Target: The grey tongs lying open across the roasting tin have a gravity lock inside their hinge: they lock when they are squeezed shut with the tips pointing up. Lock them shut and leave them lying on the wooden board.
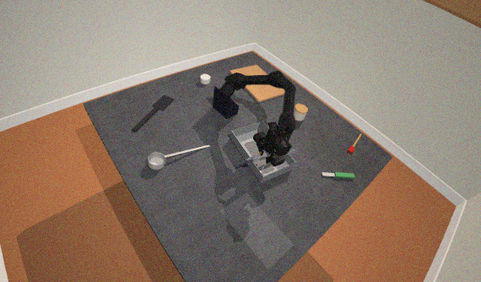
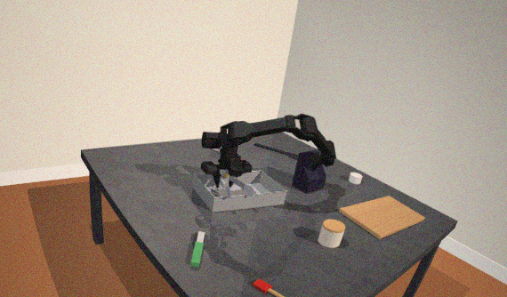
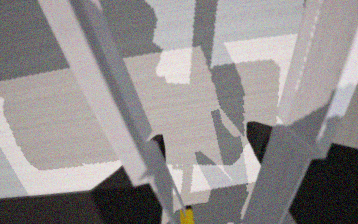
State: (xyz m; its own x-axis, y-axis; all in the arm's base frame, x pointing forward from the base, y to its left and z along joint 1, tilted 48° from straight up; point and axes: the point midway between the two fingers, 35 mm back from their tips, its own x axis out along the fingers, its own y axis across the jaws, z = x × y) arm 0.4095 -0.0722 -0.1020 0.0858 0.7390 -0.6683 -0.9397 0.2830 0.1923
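My gripper tip is now 50 mm past the grey roasting tin and 40 mm to the right of it. From my gripper tip the other things lie so: red brush (510 mm to the left, 300 mm ahead, 20 mm below); then green-handled tool (320 mm ahead, 220 mm to the left, 20 mm below); then black spatula (640 mm behind, 180 mm to the right, 30 mm below).
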